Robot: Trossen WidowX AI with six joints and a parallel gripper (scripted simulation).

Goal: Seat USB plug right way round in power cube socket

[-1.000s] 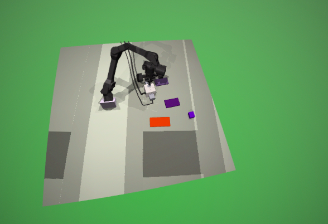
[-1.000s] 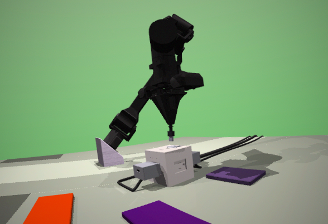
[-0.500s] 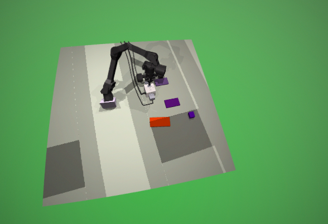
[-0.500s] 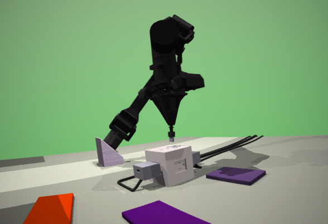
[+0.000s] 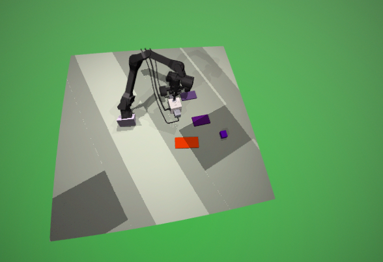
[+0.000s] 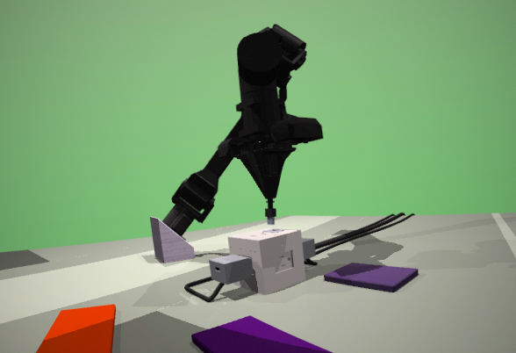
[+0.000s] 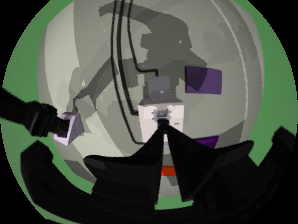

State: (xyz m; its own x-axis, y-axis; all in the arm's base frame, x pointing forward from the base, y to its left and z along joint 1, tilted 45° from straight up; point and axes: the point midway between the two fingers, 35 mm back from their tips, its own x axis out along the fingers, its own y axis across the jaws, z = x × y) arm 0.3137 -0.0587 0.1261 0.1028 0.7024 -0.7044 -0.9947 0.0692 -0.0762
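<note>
Right now my gripper tip is 60 mm above the USB socket. Also, from my gripper tip: orange slab: 20 mm ahead, 290 mm to the right, 120 mm below; then USB plug: 20 mm below; then purple block: 270 mm ahead, 300 mm to the right, 110 mm below.
</note>
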